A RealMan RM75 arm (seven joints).
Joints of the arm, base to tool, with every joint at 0 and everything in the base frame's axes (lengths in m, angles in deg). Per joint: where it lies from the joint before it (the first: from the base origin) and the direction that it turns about. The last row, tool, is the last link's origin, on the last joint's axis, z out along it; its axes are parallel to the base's.
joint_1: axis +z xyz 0 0 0.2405
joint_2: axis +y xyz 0 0 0
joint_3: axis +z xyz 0 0 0.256
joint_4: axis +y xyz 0 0 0
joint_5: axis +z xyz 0 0 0.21
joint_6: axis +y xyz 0 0 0
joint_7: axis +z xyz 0 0 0.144
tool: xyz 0 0 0
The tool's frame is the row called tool.
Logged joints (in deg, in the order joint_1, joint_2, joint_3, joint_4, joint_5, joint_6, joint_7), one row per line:
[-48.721 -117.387 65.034 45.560 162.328 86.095 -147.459]
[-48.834 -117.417 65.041 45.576 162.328 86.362 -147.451]
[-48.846 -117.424 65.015 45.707 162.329 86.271 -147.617]
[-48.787 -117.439 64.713 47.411 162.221 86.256 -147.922]
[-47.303 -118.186 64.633 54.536 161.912 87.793 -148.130]
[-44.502 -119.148 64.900 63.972 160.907 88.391 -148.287]
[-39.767 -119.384 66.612 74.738 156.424 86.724 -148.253]
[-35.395 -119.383 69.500 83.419 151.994 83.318 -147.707]
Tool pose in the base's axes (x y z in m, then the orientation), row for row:
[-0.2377 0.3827 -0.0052 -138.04 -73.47 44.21]
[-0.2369 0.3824 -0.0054 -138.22 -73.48 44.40]
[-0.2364 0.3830 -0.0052 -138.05 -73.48 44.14]
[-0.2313 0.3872 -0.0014 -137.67 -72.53 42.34]
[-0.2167 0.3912 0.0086 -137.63 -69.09 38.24]
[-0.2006 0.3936 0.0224 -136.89 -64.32 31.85]
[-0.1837 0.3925 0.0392 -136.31 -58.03 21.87]
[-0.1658 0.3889 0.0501 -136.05 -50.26 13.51]
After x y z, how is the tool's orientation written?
As a rotation vector, in degrees.
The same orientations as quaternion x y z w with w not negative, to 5 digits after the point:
[-0.83958 -0.44685 0.26889 0.15209]
[-0.83982 -0.44646 0.26977 0.15029]
[-0.83966 -0.44693 0.26847 0.15214]
[-0.84230 -0.44376 0.25905 0.16277]
[-0.85239 -0.42790 0.23683 0.18502]
[-0.86392 -0.40593 0.20101 0.22014]
[-0.87870 -0.37408 0.14098 0.26089]
[-0.89238 -0.32967 0.08861 0.29517]

